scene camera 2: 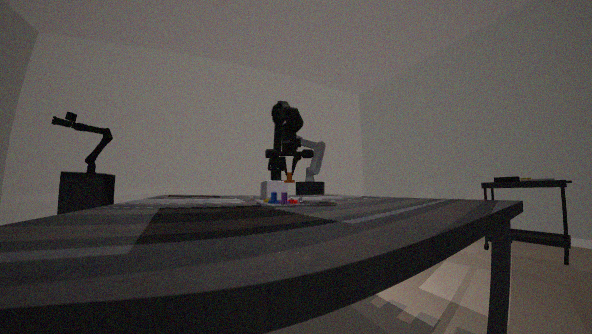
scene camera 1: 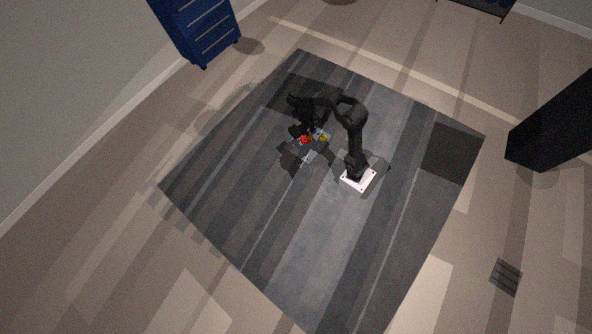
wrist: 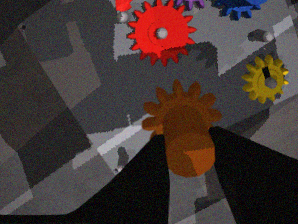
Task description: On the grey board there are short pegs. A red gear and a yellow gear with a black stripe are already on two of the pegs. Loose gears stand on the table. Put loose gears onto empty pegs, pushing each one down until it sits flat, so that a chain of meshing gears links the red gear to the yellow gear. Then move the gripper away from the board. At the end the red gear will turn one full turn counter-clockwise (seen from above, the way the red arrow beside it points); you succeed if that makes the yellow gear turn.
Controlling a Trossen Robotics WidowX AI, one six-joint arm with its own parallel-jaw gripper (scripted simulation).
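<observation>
An orange gear is carried by my gripper. The gripper is also visible in the wrist view.
</observation>
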